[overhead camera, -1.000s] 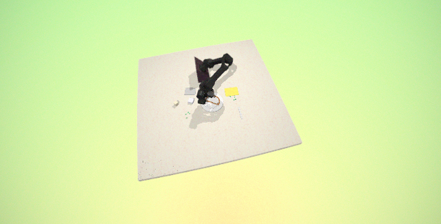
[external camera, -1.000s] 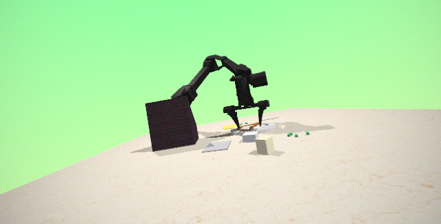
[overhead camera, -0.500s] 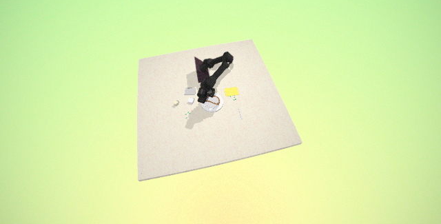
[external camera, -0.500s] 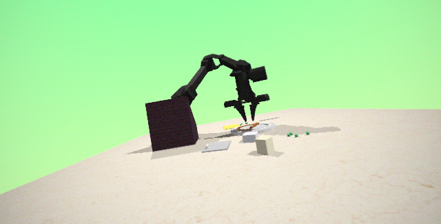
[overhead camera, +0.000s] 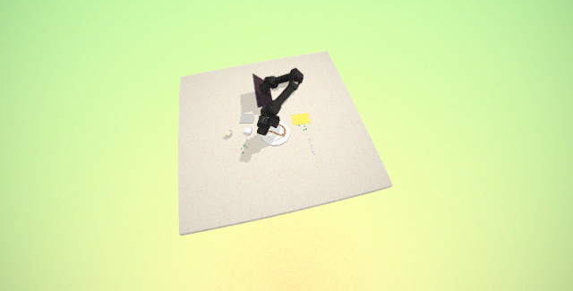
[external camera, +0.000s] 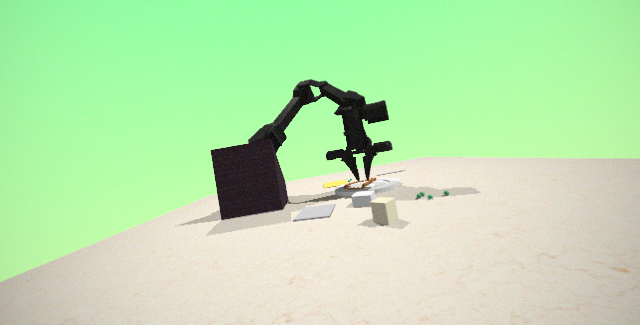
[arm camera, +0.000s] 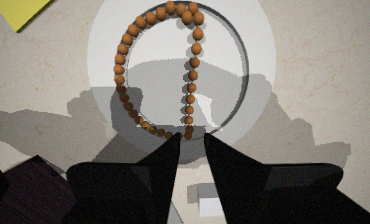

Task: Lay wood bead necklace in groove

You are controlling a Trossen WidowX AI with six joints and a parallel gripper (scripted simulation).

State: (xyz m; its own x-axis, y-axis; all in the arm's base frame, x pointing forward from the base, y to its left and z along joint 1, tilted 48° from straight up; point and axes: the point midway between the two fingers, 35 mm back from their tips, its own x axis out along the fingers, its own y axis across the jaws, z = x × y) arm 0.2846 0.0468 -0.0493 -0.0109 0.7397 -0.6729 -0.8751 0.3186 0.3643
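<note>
Right now my gripper tip is 50 mm to the right of the round white bead board, 20 mm short of it and 20 mm above it. From my gripper tip the other things lie so: cream cube: 270 mm to the right, 20 mm behind, 10 mm below; yellow card: 240 mm to the left, 70 mm behind, 30 mm below; grey flat plate: 140 mm behind, 130 mm to the right, 30 mm below.
</note>
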